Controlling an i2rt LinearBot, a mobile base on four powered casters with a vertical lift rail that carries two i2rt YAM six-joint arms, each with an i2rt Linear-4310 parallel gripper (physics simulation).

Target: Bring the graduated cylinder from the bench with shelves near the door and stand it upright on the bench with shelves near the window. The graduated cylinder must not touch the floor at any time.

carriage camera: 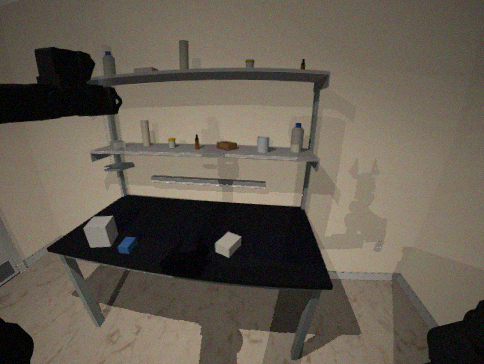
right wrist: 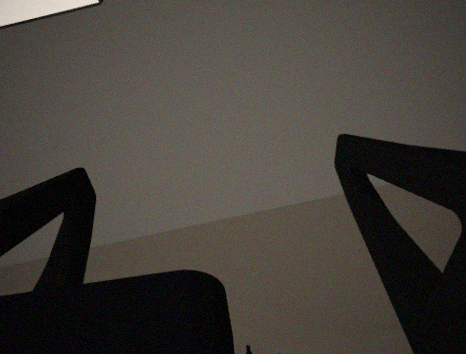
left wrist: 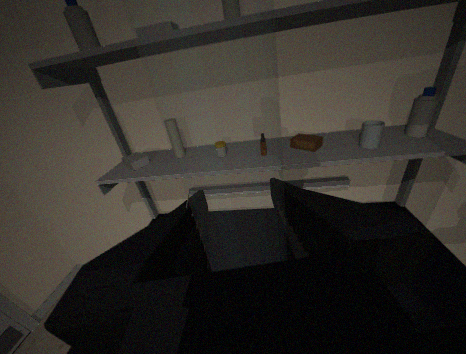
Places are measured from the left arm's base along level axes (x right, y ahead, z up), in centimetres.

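Pixels of known places: left gripper, fingertip midpoint: (carriage camera: pixel 114 101) (left wrist: pixel 237 192); right gripper, fingertip midpoint: (right wrist: pixel 214 165).
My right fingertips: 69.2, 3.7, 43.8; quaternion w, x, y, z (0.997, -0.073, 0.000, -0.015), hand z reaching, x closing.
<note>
Ahead of a thing's pixels: the offset from my right fingertips to its middle, as dx, dy, dz. Level surfaces: height alone.
The graduated cylinder @[-70.2, +42.9, -1.2] (carriage camera: pixel 119 166) (left wrist: pixel 245 240) is see-through; its flat grey base shows in the carriage view below the left gripper, roughly level, in front of the left shelf post. My left gripper (carriage camera: pixel 116 100) (left wrist: pixel 237 192) is shut on the graduated cylinder and holds it about upright, above the height of the bench top. The cylinder's clear body is hard to make out. A bench with shelves @[dz -72.1] (carriage camera: pixel 260 220) stands ahead; the frames do not tell which bench it is. My right gripper (right wrist: pixel 214 165) is open and empty, pointing at the wall and ceiling.
A large white box @[-110.4, +75.2, -65.6] (carriage camera: pixel 101 231), a blue box @[-92.8, +70.0, -70.1] (carriage camera: pixel 127 245) and a smaller white box @[-37.6, +71.9, -69.2] (carriage camera: pixel 228 244) lie on the bench top. The lower shelf @[dz -26.4] (carriage camera: pixel 210 151) and upper shelf (carriage camera: pixel 215 75) bear bottles, jars and cylinders. A grey rail (carriage camera: pixel 207 181) runs below the lower shelf.
</note>
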